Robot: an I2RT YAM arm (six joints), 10 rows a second.
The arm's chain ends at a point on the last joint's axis. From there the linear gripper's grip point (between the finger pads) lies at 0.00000 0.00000 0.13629 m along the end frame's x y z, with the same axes.
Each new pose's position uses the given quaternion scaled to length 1; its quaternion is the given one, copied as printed.
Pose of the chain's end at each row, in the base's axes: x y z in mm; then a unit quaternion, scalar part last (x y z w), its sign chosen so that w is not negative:
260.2 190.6 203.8 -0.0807 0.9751 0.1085 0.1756
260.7 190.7 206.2 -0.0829 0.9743 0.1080 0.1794
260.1 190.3 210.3 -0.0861 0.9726 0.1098 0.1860
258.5 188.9 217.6 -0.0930 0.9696 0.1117 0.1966
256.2 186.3 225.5 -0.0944 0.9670 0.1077 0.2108
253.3 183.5 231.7 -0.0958 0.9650 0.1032 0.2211
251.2 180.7 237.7 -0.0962 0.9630 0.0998 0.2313
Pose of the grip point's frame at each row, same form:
304.5 223.3 79.1 -0.0807 0.9751 0.1085 0.1756
305.9 223.4 81.9 -0.0829 0.9743 0.1080 0.1794
306.8 223.8 86.7 -0.0861 0.9726 0.1098 0.1860
307.6 223.4 95.2 -0.0930 0.9696 0.1117 0.1966
309.0 220.1 104.5 -0.0944 0.9670 0.1077 0.2108
308.8 216.4 111.6 -0.0958 0.9650 0.1032 0.2211
309.3 213.0 118.7 -0.0962 0.9630 0.0998 0.2313

